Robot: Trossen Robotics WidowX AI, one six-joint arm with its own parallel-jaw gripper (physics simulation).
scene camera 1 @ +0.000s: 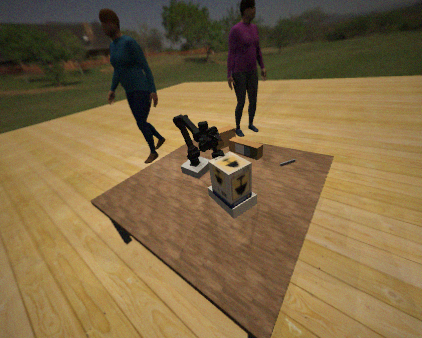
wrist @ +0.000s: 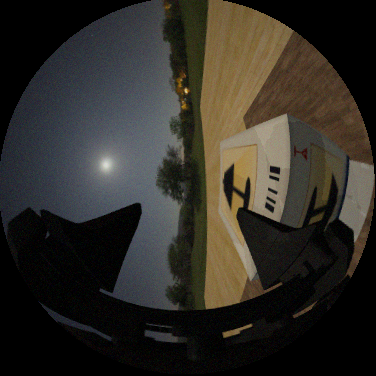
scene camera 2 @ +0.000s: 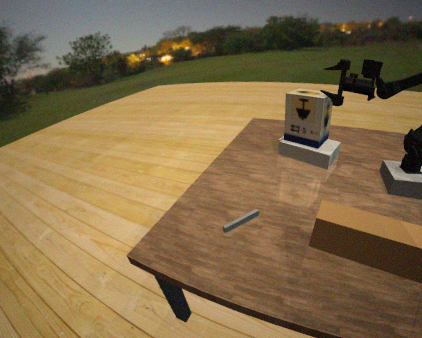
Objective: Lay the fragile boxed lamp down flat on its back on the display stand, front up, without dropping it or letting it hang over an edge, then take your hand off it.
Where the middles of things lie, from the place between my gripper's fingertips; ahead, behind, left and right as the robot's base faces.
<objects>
The stand [scene camera 2: 324,156] lies 320 mm below my hand and 30 mm ahead of it.
</objects>
